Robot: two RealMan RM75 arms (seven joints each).
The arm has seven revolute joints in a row. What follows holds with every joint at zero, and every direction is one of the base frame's.
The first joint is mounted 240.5 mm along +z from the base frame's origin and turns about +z.
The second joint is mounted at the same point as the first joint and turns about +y.
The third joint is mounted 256 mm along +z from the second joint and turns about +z.
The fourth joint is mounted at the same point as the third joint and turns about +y.
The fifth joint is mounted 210 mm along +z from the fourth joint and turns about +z.
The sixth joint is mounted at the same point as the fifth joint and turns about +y.
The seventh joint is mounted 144 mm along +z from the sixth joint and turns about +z.
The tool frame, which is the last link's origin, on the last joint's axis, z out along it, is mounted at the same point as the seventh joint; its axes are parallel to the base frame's.
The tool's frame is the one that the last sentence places.
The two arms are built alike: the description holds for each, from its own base.
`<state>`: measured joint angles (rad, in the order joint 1, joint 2, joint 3, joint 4, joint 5, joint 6, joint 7); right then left.
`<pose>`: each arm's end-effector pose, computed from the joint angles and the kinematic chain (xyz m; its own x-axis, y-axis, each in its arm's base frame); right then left.
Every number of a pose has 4 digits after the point.
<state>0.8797 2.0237 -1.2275 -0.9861 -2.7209 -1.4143 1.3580 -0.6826 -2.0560 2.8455 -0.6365 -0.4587 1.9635 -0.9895</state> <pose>0.1748 0.4225 0.0128 0.7340 0.3650 0.5727 0.4576 -0.8890 -0.0198 -0.2785 0.3005 0.0419 0.7563 0.1387 0.6393 0.3532 -0.9092 -0.2206</pose>
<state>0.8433 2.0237 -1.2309 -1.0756 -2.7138 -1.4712 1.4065 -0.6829 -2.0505 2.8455 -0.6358 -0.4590 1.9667 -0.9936</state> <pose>0.1721 0.4151 0.0218 0.7540 0.3306 0.5677 0.4300 -0.9017 -0.0460 -0.2788 0.3010 0.0441 0.7562 0.1392 0.6393 0.3535 -0.9091 -0.2203</pose>
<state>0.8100 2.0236 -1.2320 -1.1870 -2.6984 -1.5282 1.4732 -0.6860 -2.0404 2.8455 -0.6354 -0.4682 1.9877 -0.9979</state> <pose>0.1628 0.4083 0.0334 0.7787 0.2905 0.5561 0.4068 -0.9086 -0.0949 -0.2767 0.3017 0.0494 0.7509 0.1262 0.6482 0.3422 -0.9139 -0.2186</pose>
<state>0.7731 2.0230 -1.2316 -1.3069 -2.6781 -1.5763 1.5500 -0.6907 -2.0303 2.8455 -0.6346 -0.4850 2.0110 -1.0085</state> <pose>0.1527 0.4007 0.0462 0.8064 0.2439 0.5387 0.3817 -0.9104 -0.1592 -0.2734 0.3031 0.0554 0.7404 0.1121 0.6628 0.3323 -0.9182 -0.2158</pose>
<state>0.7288 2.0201 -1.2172 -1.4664 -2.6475 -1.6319 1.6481 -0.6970 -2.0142 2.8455 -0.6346 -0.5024 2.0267 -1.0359</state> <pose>0.1384 0.3903 0.0662 0.8426 0.1859 0.5055 0.3516 -0.9008 -0.2548 -0.2712 0.3063 0.0639 0.7300 0.1106 0.6744 0.3354 -0.9178 -0.2124</pose>
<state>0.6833 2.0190 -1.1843 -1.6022 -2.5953 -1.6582 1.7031 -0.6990 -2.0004 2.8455 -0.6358 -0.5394 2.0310 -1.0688</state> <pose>0.1271 0.3800 0.0853 0.8772 0.1616 0.4522 0.3391 -0.8752 -0.3451 -0.2699 0.3106 0.0731 0.7138 0.1059 0.6923 0.3509 -0.9096 -0.2226</pose>
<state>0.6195 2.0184 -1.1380 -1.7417 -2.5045 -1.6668 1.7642 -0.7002 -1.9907 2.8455 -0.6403 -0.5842 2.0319 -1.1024</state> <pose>0.1179 0.3654 0.1057 0.9208 0.1424 0.3631 0.3064 -0.8400 -0.4477 -0.2684 0.3148 0.0820 0.6947 0.0974 0.7127 0.3690 -0.8988 -0.2368</pose>
